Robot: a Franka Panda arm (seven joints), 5 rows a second.
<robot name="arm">
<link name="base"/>
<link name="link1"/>
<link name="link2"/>
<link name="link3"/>
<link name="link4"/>
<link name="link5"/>
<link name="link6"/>
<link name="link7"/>
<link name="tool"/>
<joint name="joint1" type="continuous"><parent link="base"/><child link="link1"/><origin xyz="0 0 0.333" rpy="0 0 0"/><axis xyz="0 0 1"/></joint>
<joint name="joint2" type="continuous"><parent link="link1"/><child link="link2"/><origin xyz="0 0 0" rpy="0 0 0"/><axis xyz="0 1 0"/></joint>
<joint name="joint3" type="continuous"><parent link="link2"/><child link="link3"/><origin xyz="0 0 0.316" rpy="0 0 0"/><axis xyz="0 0 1"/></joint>
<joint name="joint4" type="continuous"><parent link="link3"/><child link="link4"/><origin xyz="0.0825 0 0" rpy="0 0 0"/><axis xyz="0 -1 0"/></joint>
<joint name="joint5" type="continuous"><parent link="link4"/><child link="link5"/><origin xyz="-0.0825 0 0.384" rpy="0 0 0"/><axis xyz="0 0 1"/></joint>
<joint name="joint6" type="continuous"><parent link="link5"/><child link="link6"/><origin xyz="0 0 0" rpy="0 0 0"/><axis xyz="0 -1 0"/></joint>
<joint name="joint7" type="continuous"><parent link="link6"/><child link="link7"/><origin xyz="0.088 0 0" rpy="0 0 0"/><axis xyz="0 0 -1"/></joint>
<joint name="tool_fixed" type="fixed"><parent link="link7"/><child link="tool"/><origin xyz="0 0 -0.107" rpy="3.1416 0 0"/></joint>
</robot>
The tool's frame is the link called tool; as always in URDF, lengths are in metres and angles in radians. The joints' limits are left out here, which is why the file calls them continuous.
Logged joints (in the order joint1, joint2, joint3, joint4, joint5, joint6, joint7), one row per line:
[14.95 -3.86 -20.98 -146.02 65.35 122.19 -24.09]
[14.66 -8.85 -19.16 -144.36 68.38 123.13 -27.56]
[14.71 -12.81 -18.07 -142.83 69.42 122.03 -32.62]
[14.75 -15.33 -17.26 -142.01 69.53 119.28 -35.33]
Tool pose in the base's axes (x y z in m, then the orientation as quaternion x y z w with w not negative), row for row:
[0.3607 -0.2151 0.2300 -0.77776 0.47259 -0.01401 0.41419]
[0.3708 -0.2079 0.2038 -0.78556 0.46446 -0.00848 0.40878]
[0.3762 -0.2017 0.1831 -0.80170 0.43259 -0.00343 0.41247]
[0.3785 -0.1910 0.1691 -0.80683 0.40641 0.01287 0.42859]
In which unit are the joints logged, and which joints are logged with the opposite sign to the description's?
The joints are logged in degrees. Opposite sign: joint1, joint2.
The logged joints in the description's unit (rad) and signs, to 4 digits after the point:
[-0.2609 0.0674 -0.3662 -2.5485 1.1406 2.1326 -0.4204]
[-0.2559 0.1545 -0.3344 -2.5196 1.1935 2.1490 -0.4810]
[-0.2567 0.2236 -0.3154 -2.4929 1.2116 2.1298 -0.5693]
[-0.2574 0.2676 -0.3012 -2.4785 1.2135 2.0818 -0.6166]

